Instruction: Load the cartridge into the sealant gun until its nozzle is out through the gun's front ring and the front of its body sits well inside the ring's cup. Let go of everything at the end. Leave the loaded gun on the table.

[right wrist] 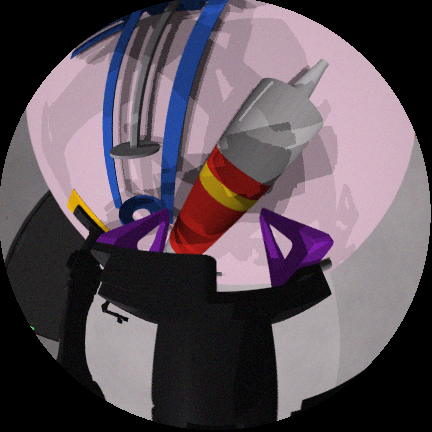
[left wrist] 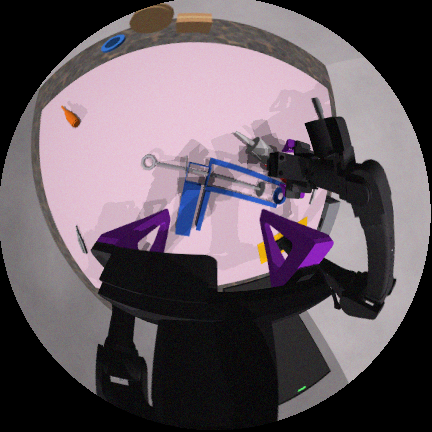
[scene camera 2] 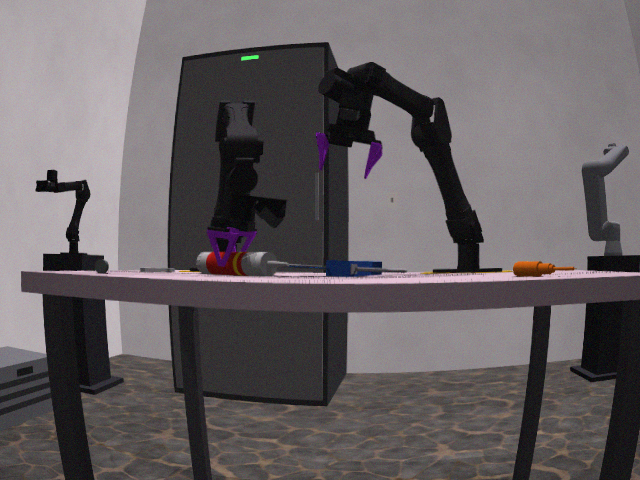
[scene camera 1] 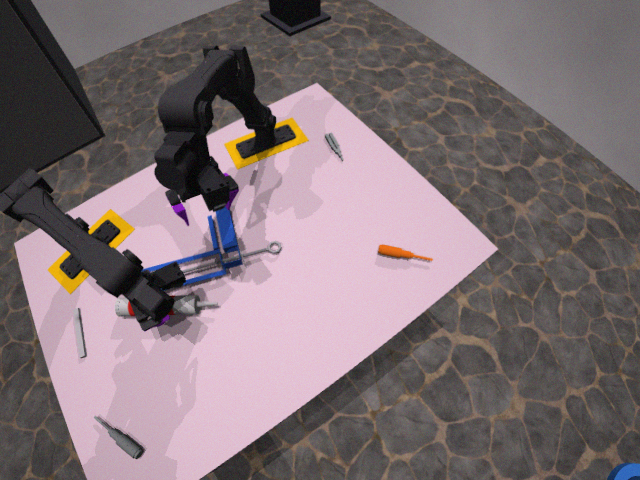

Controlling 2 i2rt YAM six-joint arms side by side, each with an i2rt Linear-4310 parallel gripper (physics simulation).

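The cartridge, red with a yellow band and grey front, lies on the table beside the gun, outside its frame. Its nozzle points toward the gun's handle end. The blue gun lies on its side; its front ring is at the other end. The plunger disc is between the rails. My right gripper is open, low over the cartridge's red rear part. My left gripper is open, high above the gun's handle.
An orange tool lies at the right in scene camera 1. A dark grey tool is at lower left, a flat bar at left, and a small grey tool near the left arm's base. The plunger rod sticks out behind the gun.
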